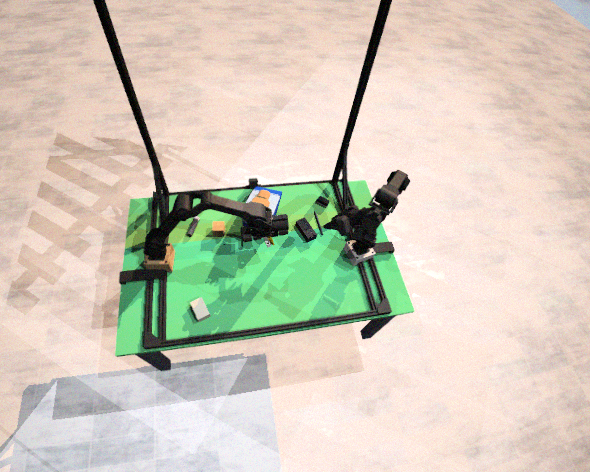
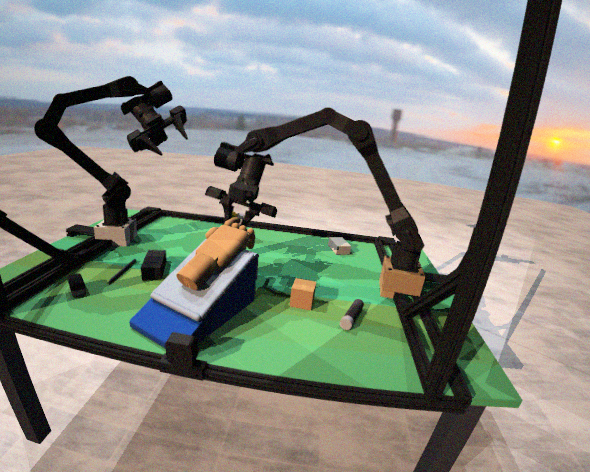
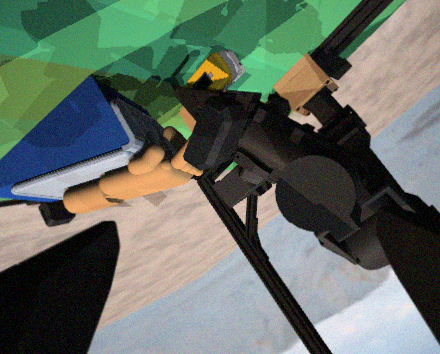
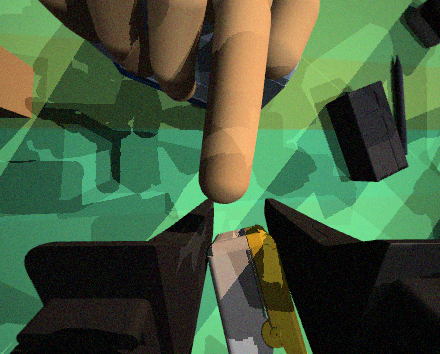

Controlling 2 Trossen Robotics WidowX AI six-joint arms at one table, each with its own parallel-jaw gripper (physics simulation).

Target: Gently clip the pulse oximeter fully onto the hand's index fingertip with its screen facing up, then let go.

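Where they show: left gripper, between the fingertips: (image 1: 327, 223) (image 2: 174, 146) (image 3: 248, 227); right gripper, between the fingertips: (image 1: 267, 234) (image 3: 184, 91) (image 4: 239, 205); left arm's base, origin of its link: (image 1: 360, 247) (image 2: 115, 222); right arm's base, origin of its link: (image 1: 157, 253) (image 2: 404, 265) (image 3: 316, 98).
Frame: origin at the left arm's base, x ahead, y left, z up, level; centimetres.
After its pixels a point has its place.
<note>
The tan model hand (image 2: 215, 253) @(x 36.5, y -35.3, z 7.3 cm) (image 1: 263, 197) @(x 33.8, y -35.5, z 6.9 cm) (image 3: 145, 172) @(x 34.4, y -26.1, z 9.2 cm) lies on a grey pad on a blue wedge stand (image 2: 220, 300) @(x 38.3, y -42.3, z 0.4 cm). Its index finger (image 4: 229, 123) points out past the pad's edge. My right gripper (image 4: 239, 205) @(x 38.6, y -17.3, z 5.0 cm) (image 2: 239, 214) (image 1: 265, 230) @(x 38.6, y -17.3, z 5.0 cm) is shut on the pulse oximeter (image 4: 250, 281) @(x 39.7, y -14.8, z 8.3 cm) (image 3: 215, 70) @(x 37.9, y -11.9, z 7.8 cm), a grey and yellow clip. The gripper holds it just in front of the index fingertip, a little apart from it. The fingertip reaches to the gripper's finger tips. My left gripper (image 2: 172, 144) @(x 20.4, y -3.0, z 25.0 cm) (image 1: 398, 180) is open and empty, raised high and far from the hand.
On the green table (image 2: 321, 346) @(x 58.3, y -48.0, z -5.9 cm) lie a black block (image 2: 154, 264) @(x 19.4, y -22.6, z -2.5 cm) (image 4: 366, 133) @(x 20.1, y -19.4, z -2.4 cm) (image 1: 305, 229) @(x 19.0, y -18.6, z -2.5 cm), a thin black pen (image 2: 122, 272) @(x 10.7, y -22.6, z -5.4 cm), an orange cube (image 2: 302, 293) @(x 55.8, y -34.8, z -1.8 cm) (image 1: 218, 227) @(x 56.6, y -31.5, z -0.9 cm), a dark cylinder (image 2: 351, 315) @(x 65.9, y -41.0, z -3.4 cm) and a grey block (image 2: 339, 244) @(x 72.8, y -1.1, z -2.9 cm) (image 1: 199, 309) @(x 73.9, y 2.2, z -2.8 cm). A black frame (image 2: 293, 384) @(x 51.4, y -56.9, z -6.5 cm) rims the table.
</note>
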